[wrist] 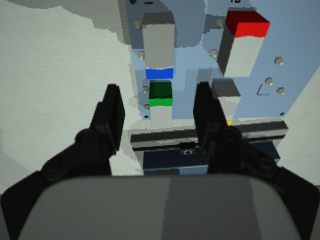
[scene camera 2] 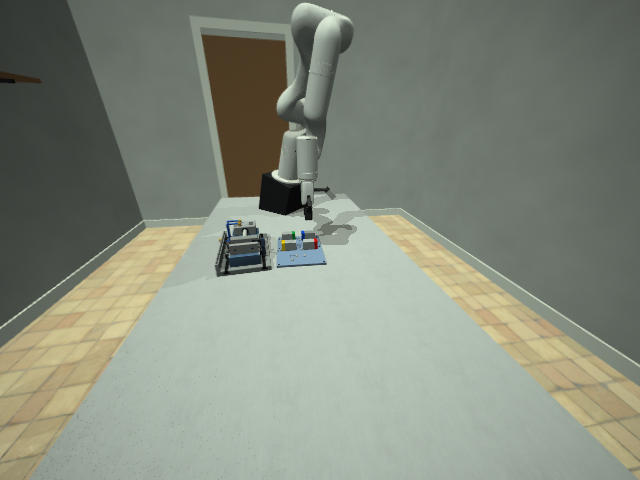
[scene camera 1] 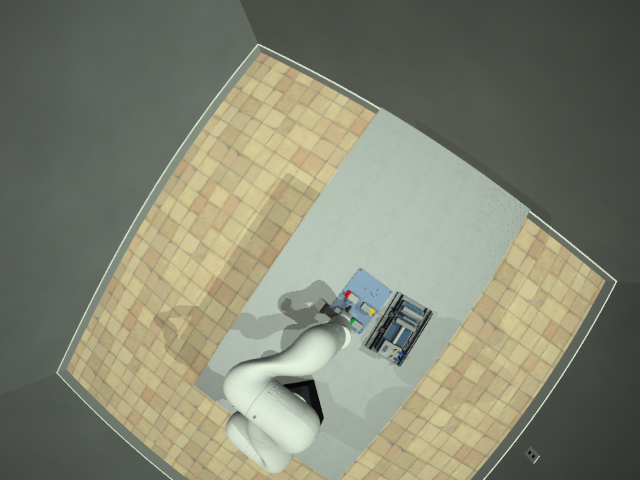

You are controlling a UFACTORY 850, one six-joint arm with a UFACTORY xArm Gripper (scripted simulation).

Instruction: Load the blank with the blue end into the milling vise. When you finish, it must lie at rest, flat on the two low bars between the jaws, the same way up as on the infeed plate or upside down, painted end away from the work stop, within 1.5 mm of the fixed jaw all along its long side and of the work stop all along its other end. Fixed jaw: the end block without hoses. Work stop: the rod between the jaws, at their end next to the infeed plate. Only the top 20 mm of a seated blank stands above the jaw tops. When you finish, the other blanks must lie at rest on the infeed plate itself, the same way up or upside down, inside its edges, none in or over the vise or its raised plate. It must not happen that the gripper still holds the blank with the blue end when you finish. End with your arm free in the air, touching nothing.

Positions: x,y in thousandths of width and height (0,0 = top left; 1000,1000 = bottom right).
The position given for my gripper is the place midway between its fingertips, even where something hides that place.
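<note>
Through the wrist view I see my gripper (wrist: 495,406) and a green-ended blank (wrist: 502,390). A vise (wrist: 520,669) is there too. The same view gives me a yellow-ended blank (wrist: 708,381), a red-ended blank (wrist: 761,148) and, as well as these, an infeed plate (wrist: 611,148).
</note>
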